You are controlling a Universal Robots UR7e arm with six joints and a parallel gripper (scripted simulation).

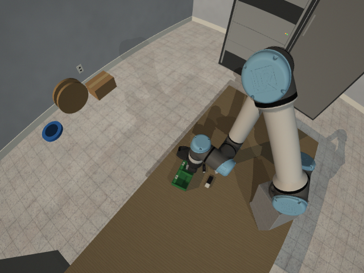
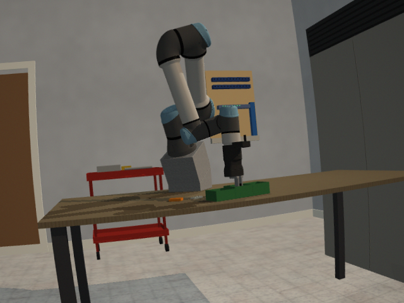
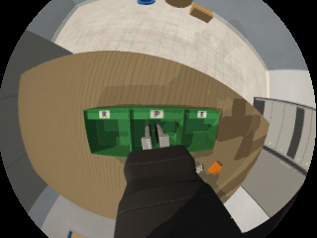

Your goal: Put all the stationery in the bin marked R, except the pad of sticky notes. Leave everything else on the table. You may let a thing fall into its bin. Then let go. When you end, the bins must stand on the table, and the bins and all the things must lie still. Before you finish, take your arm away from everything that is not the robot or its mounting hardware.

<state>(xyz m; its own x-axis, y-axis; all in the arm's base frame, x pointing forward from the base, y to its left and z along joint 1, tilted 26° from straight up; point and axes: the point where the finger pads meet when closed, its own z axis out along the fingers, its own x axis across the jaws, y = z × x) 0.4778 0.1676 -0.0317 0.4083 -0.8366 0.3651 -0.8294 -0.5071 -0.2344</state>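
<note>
Right now my hand is 10 mm above the row of three bins. The rest, counted from my hand: beige dotted tile (90 mm behind, 160 mm to the right, 30 mm below); then black stick (60 mm behind, 70 mm to the right, 30 mm below); then small grey piece (120 mm behind, 110 mm to the right, 30 mm below).
</note>
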